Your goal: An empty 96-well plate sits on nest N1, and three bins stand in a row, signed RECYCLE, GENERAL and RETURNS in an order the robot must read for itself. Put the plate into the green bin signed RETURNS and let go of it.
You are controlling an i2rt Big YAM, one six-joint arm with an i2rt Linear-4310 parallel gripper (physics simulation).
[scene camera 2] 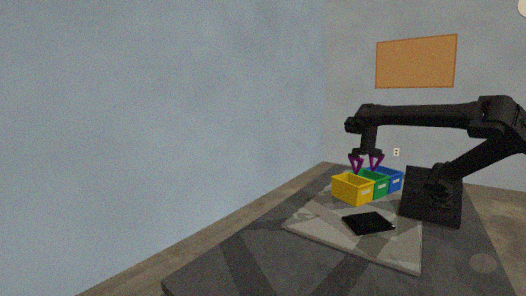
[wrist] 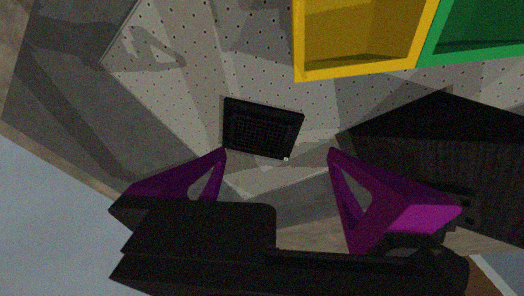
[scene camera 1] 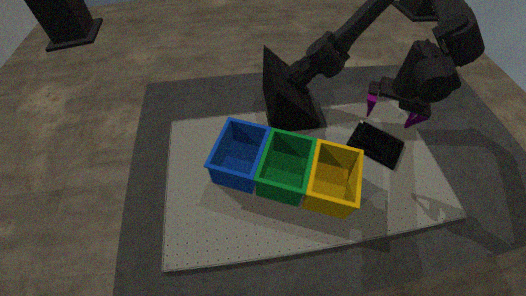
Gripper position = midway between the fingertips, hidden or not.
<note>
In view: my gripper (scene camera 1: 386, 121), a black 96-well plate (scene camera 1: 369, 137) and a black nest (wrist: 250, 107).
The black 96-well plate also shows in the wrist view (wrist: 248, 131). My gripper is seen too in the wrist view (wrist: 275, 152).
</note>
